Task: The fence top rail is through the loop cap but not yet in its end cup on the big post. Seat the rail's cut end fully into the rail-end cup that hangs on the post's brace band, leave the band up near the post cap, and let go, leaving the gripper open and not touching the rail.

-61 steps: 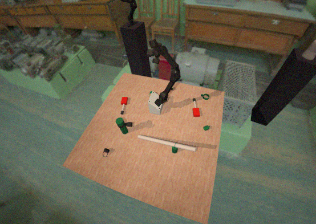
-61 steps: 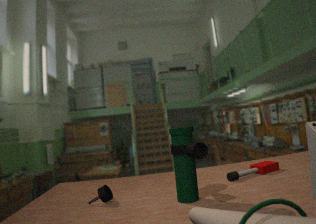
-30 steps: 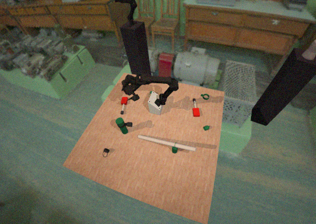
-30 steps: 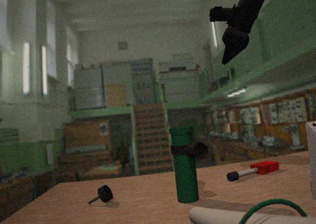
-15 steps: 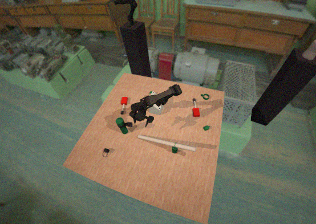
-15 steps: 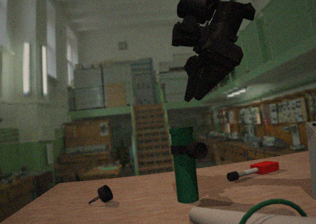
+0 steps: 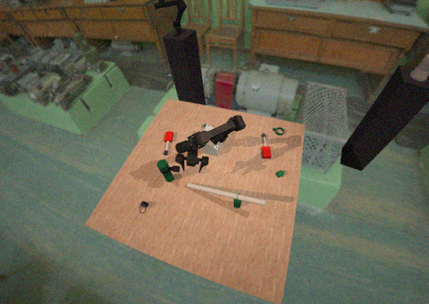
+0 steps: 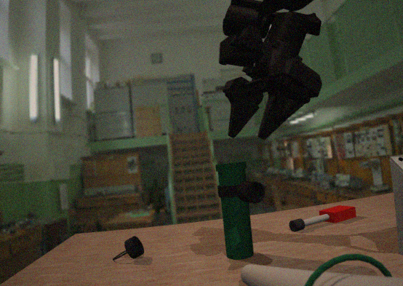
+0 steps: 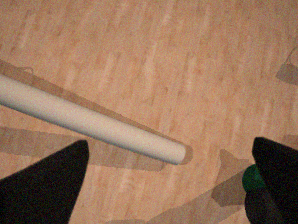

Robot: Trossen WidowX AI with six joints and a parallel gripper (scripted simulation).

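Right now my gripper tip is 160 mm to the left of the dark rail-end cup, 100 mm above it and 10 mm past it. Also, from my gripper tip: small green piece (490 mm to the left, 340 mm behind, 220 mm below); then green loop cap (290 mm to the left, 140 mm below, 10 mm behind).
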